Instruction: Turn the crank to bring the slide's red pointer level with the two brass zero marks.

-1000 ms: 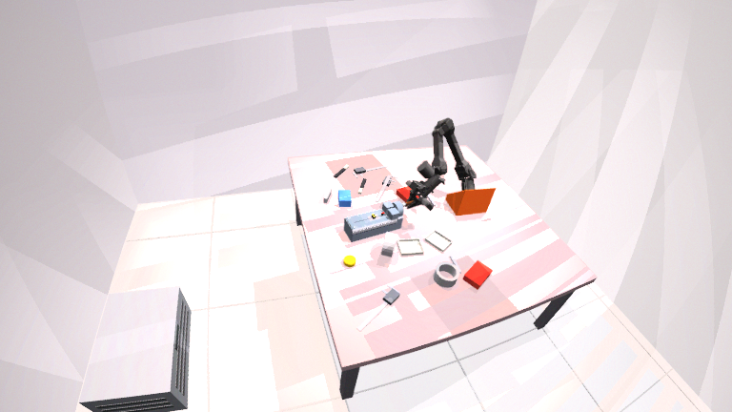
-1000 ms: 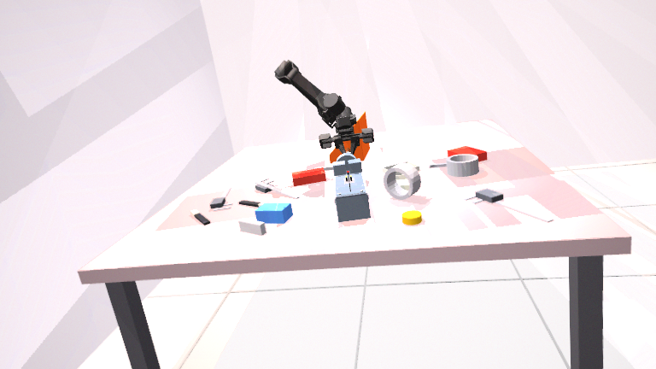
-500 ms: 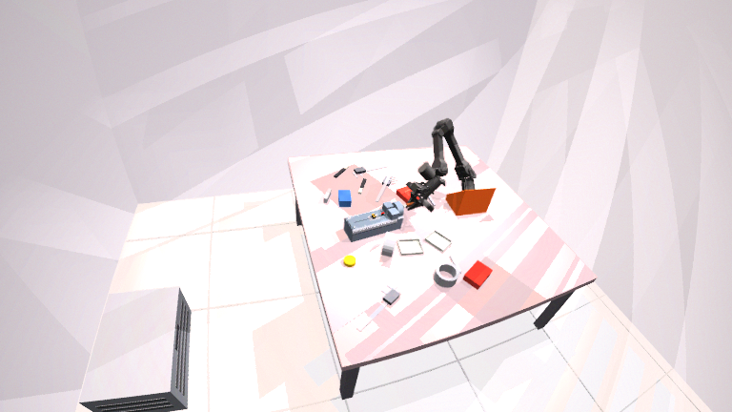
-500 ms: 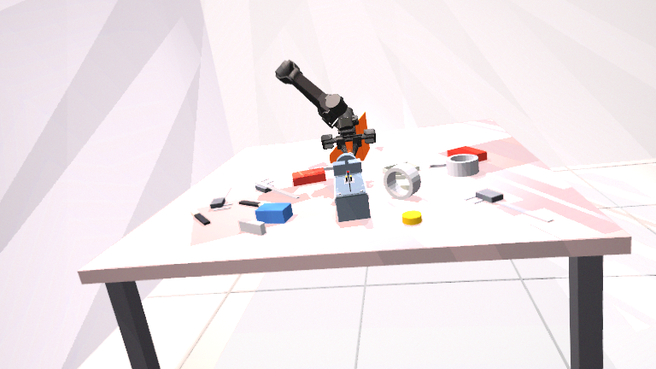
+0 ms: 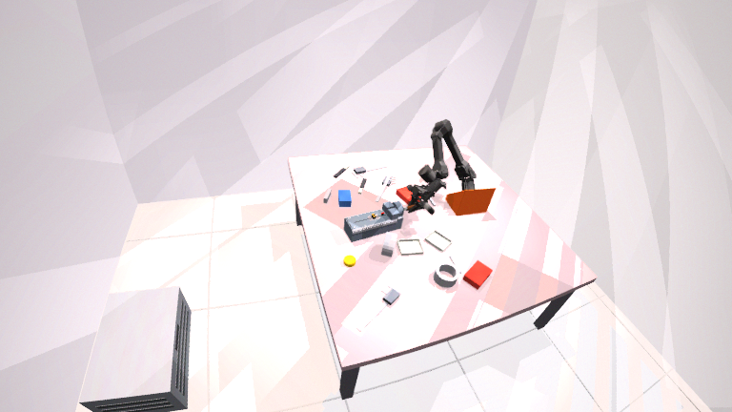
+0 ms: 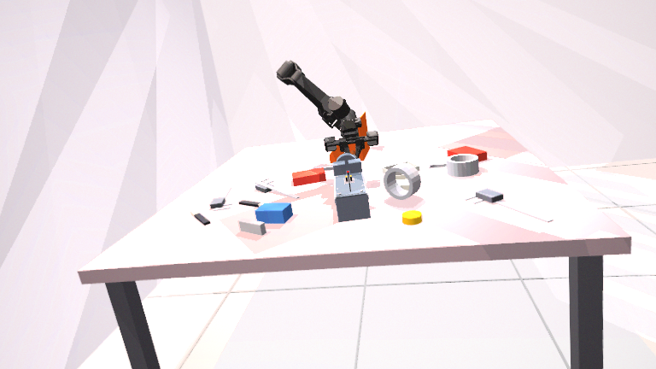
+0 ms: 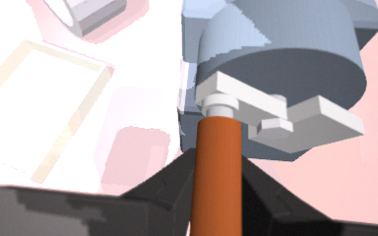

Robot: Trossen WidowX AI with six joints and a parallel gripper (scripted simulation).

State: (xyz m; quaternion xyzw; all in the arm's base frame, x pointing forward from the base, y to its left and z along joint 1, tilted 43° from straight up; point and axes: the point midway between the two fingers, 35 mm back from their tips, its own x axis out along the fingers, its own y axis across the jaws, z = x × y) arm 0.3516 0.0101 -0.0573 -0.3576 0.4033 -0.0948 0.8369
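My gripper tip is 120 mm short of the red pointer and 10 mm to the left of it. Round my gripper tip: orange handle: 20 mm behind, 20 mm above; yellow disc: 320 mm ahead, 170 mm to the left, 70 mm below; blue block: 240 mm ahead, 230 mm to the right, 60 mm below.
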